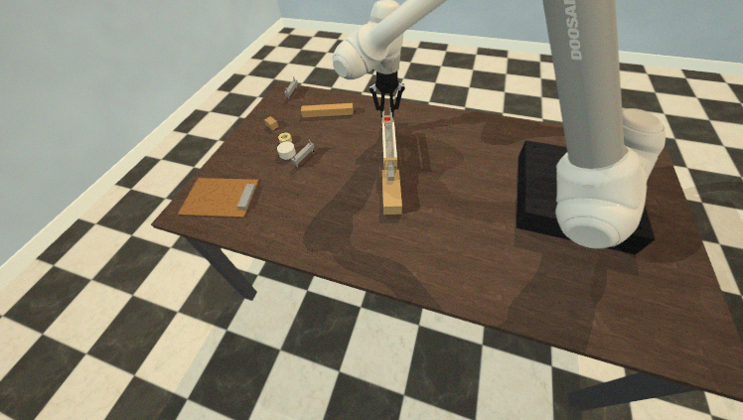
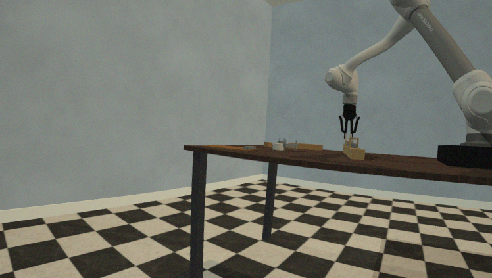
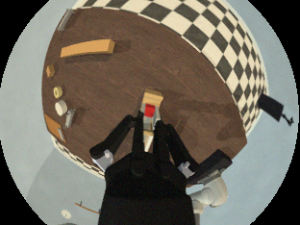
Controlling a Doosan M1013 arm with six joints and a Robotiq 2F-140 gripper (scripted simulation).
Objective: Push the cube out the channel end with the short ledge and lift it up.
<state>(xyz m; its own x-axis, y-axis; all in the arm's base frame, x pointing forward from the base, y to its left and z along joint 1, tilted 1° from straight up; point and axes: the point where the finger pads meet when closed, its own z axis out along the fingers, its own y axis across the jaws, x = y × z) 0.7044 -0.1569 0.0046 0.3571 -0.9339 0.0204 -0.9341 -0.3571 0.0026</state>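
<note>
The red cube is 30 mm below my hand. Round my hand: grey piece 220 mm to the left, 80 mm behind, 30 mm below; then wooden bar 290 mm ahead, 60 mm below, 40 mm to the right; then wooden channel 140 mm to the left, 50 mm behind, 30 mm below.
</note>
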